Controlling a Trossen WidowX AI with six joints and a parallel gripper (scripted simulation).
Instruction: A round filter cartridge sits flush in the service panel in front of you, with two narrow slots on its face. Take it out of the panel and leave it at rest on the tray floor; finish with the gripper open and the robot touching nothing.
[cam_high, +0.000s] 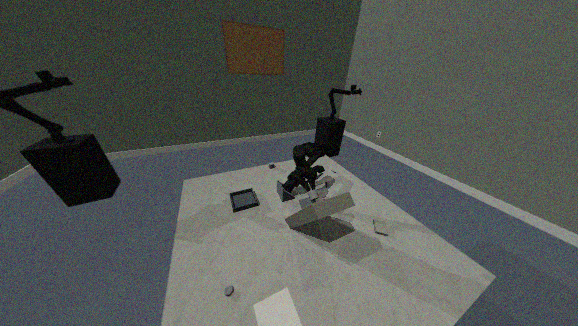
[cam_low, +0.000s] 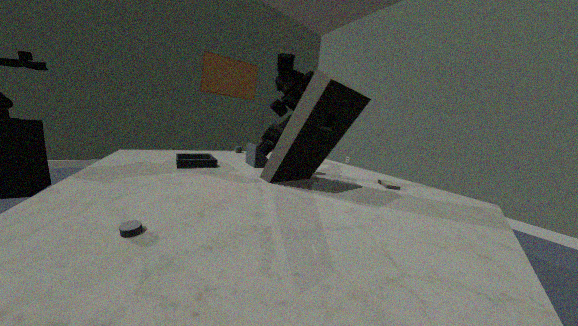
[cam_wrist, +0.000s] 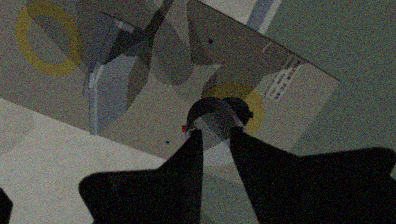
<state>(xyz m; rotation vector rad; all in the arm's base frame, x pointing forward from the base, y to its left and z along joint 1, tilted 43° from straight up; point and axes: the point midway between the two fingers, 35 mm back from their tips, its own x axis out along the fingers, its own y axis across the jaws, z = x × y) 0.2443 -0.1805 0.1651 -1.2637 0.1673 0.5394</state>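
The round filter cartridge lies 10 mm ahead of my gripper tip and 10 mm below it. Round my gripper tip: service panel (30 mm ahead, 90 mm below); then flat piece (190 mm ahead, 370 mm to the left, 250 mm below); then dark square tray (370 mm behind, 250 mm to the right, 250 mm below).
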